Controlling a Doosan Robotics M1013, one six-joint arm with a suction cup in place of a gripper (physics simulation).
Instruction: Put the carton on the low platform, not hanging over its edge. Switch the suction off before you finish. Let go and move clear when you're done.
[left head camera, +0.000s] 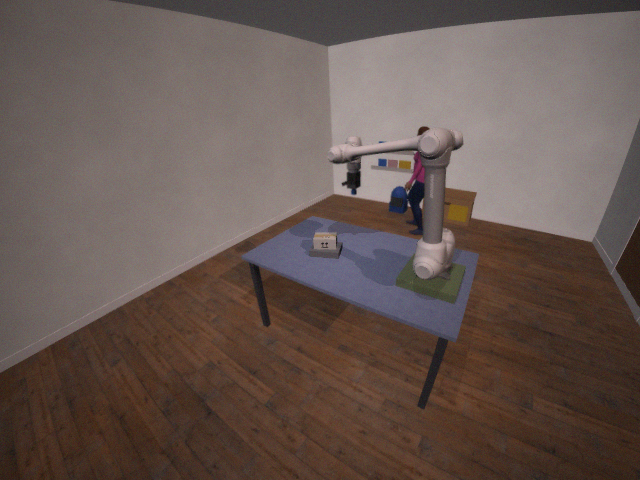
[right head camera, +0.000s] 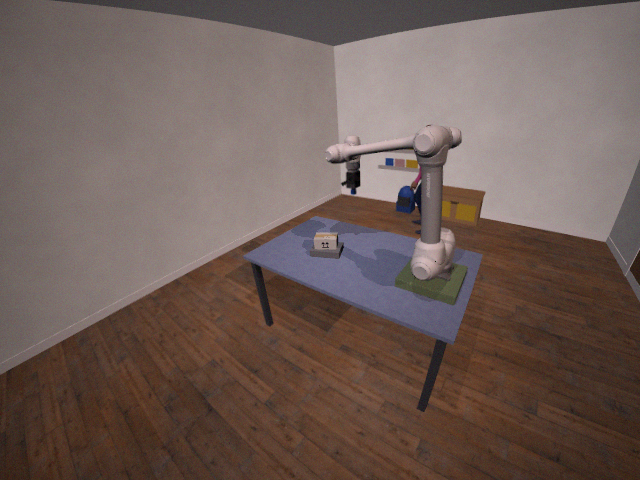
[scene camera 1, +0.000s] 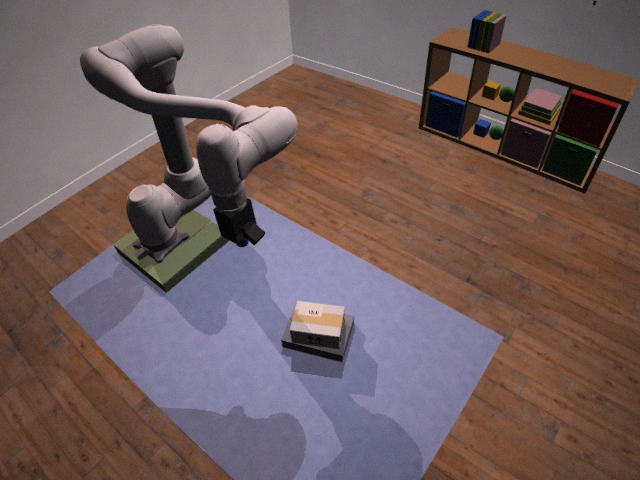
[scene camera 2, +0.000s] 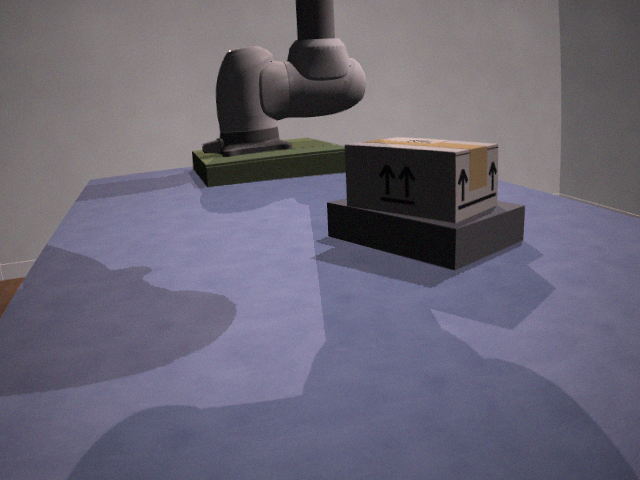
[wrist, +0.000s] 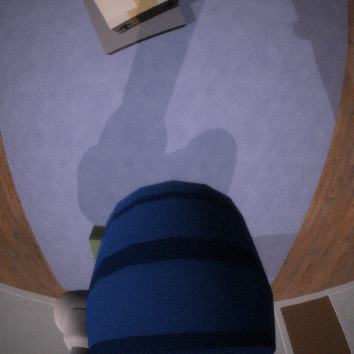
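Where they show: hand, tool point: (left head camera: 353, 194) (right head camera: 353, 193) (scene camera 1: 242, 242) (wrist: 175, 241); arm's base, link origin: (scene camera 1: 161, 241) (scene camera 2: 250, 149).
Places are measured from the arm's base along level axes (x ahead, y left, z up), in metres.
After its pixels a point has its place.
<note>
A white carton (left head camera: 324, 241) {x 0.776, y 0.070, z 0.058 m} (right head camera: 325, 241) {x 0.772, y 0.068, z 0.058 m} (scene camera 1: 316, 325) {x 0.813, y -0.009, z 0.074 m} (scene camera 2: 403, 178) {x 0.833, y -0.034, z 0.037 m} with tan tape and black arrows stands upright on the low grey platform (left head camera: 324, 253) {x 0.761, y 0.102, z -0.020 m} (right head camera: 325, 253) {x 0.757, y 0.100, z -0.020 m} (scene camera 1: 315, 350) {x 0.830, y -0.047, z -0.019 m} (scene camera 2: 392, 234) {x 0.828, y -0.048, z -0.031 m}. Its base lies within the platform's edges, with a rim of platform showing around it. In the wrist view part of the carton (wrist: 127, 11) {x 0.727, y 0.007, z 0.074 m} and of the platform (wrist: 145, 40) {x 0.687, y -0.006, z -0.042 m} shows at the top. My suction cup (left head camera: 353, 191) (right head camera: 353, 191) (scene camera 1: 241, 242) (wrist: 180, 270) is blue, open and empty. It hangs high above the table, well apart from the carton and toward the arm's base. It does not show in scene camera 2.
The arm's base stands on a green block (left head camera: 431, 279) {x -0.005, y 0.302, z 0.124 m} (right head camera: 432, 281) {x 0.000, y 0.132, z 0.003 m} (scene camera 1: 193, 251) {x 0.164, y 0.035, z 0.000 m} (scene camera 2: 268, 167) {x 0.191, y -0.009, z -0.026 m} on the blue table (left head camera: 330, 273) {x 0.624, y 0.258, z -0.055 m} (scene camera 1: 170, 356) {x 0.406, y -0.340, z -0.056 m}. A person (left head camera: 417, 191) stands behind the table, near a blue backpack (left head camera: 398, 199) (right head camera: 405, 199). A shelf unit (scene camera 1: 522, 57) stands against the wall.
</note>
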